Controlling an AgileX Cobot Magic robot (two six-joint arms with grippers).
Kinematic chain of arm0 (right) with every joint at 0, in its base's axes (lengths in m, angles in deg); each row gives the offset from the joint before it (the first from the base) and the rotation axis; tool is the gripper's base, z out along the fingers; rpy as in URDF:
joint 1: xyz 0 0 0.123 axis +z
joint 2: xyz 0 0 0 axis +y
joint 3: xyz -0.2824 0 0.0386 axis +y
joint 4: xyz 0.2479 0 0.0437 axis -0.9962 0 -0.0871
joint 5: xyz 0 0 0 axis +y
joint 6: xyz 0.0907 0 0.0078 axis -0.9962 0 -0.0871
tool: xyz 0 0 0 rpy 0 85 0
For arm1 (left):
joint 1: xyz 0 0 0.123 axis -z
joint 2: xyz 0 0 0 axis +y
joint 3: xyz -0.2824 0 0.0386 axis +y
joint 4: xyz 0.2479 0 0.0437 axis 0.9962 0 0.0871
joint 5: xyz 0 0 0 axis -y
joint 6: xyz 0.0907 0 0.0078 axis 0.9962 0 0.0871
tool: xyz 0 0 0 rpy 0 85 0
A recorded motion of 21 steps. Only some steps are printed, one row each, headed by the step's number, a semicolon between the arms.
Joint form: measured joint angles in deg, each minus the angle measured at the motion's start. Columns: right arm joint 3, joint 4, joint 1, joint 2, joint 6, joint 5; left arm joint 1, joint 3, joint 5, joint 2, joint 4, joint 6.
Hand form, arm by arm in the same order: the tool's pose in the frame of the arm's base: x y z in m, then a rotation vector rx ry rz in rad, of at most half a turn. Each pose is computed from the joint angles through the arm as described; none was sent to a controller.
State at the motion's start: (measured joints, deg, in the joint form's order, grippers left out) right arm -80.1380 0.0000 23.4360 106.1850 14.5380 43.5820; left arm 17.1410 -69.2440 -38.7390 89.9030 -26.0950 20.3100
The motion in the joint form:
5: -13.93 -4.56 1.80 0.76 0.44 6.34; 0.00 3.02 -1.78 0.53 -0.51 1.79
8: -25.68 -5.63 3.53 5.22 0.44 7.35; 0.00 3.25 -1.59 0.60 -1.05 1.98
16: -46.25 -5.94 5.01 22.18 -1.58 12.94; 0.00 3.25 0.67 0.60 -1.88 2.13
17: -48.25 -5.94 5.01 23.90 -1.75 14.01; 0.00 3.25 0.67 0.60 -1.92 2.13
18: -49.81 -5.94 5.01 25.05 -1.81 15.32; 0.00 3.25 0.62 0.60 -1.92 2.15
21: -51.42 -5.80 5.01 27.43 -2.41 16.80; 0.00 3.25 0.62 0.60 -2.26 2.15
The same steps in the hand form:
5: 0.3767 0.1837 0.2924 -0.8473 2.4410 0.1641; 0.3100 -0.1234 0.2705 0.5227 2.5122 -0.4838
8: 0.3948 0.2087 0.3202 -0.8452 2.3271 0.2109; 0.3099 -0.1237 0.2693 0.5176 2.5134 -0.4917
16: 0.4436 0.2493 0.2827 -0.8548 2.3641 0.2430; 0.3130 -0.1241 0.2713 0.4899 2.4793 -0.4921
17: 0.4477 0.2516 0.2770 -0.8576 2.3779 0.2430; 0.3130 -0.1242 0.2713 0.4893 2.4793 -0.4929
18: 0.4497 0.2528 0.2736 -0.8637 2.3925 0.2421; 0.3129 -0.1242 0.2712 0.4902 2.4799 -0.4930
21: 0.4542 0.2552 0.2592 -0.8662 2.4340 0.2384; 0.3129 -0.1245 0.2714 0.4854 2.4797 -0.4993

